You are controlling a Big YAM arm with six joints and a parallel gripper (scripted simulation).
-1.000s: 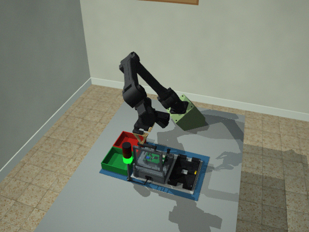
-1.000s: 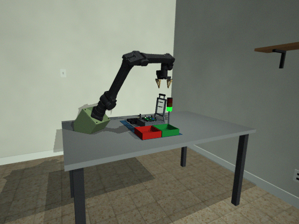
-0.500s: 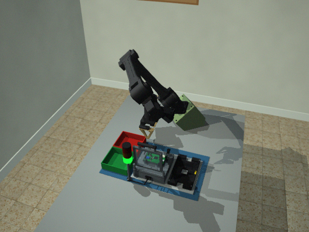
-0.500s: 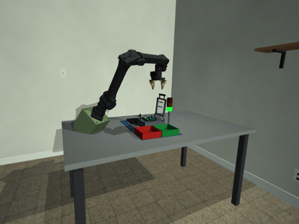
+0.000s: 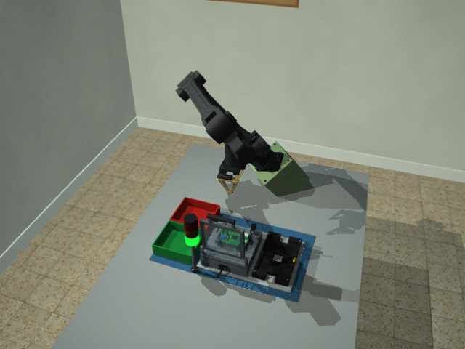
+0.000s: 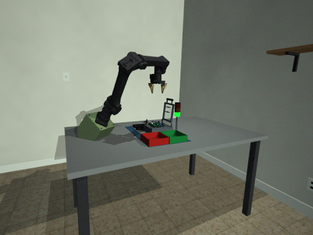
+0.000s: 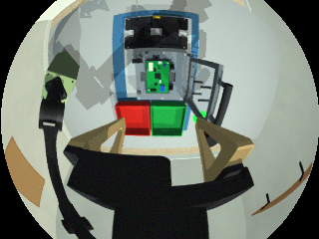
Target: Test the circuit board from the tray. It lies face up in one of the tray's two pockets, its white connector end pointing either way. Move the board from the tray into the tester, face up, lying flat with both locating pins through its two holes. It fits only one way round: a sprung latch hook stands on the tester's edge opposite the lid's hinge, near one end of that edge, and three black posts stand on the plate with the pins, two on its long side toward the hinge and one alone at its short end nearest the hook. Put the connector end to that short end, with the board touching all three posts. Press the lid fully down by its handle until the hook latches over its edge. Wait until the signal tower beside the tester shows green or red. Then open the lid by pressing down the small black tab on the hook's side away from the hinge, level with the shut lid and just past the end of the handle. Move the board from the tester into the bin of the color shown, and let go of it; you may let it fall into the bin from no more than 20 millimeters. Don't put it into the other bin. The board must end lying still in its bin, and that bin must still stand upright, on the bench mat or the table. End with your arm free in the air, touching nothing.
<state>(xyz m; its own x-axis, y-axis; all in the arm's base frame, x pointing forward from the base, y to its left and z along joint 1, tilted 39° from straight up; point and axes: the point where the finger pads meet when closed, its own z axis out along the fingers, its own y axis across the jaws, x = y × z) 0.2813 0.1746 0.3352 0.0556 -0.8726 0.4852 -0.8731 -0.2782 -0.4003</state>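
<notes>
Right now the green circuit board is 25 cm below my hand and 1 cm behind it. Also, from my hand: tester plate (26 cm below); then latch hook (24 cm below, 7 cm behind, 5 cm to the left); then clear lid (14 cm below, 10 cm ahead).
</notes>
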